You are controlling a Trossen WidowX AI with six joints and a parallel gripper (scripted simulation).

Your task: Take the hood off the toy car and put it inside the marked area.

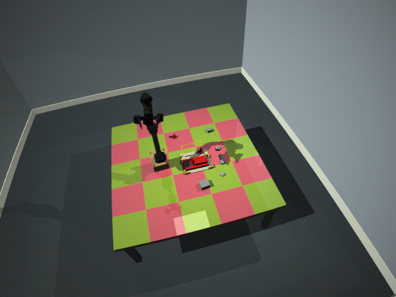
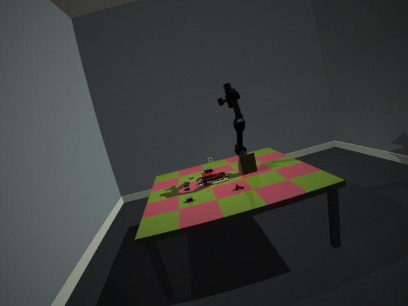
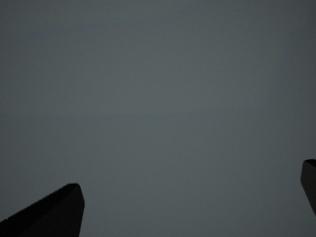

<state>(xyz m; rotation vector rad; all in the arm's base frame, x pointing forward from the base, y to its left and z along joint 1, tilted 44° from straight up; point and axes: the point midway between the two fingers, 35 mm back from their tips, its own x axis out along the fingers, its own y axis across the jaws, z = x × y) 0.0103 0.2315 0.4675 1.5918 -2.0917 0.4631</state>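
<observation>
Now: the red hood 57 cm below my gripper tip, 35 cm ahead of it and 8 cm to the left of it. The rest, counted from my gripper tip: dark wheel (60 cm below, 55 cm ahead, 16 cm to the left).
</observation>
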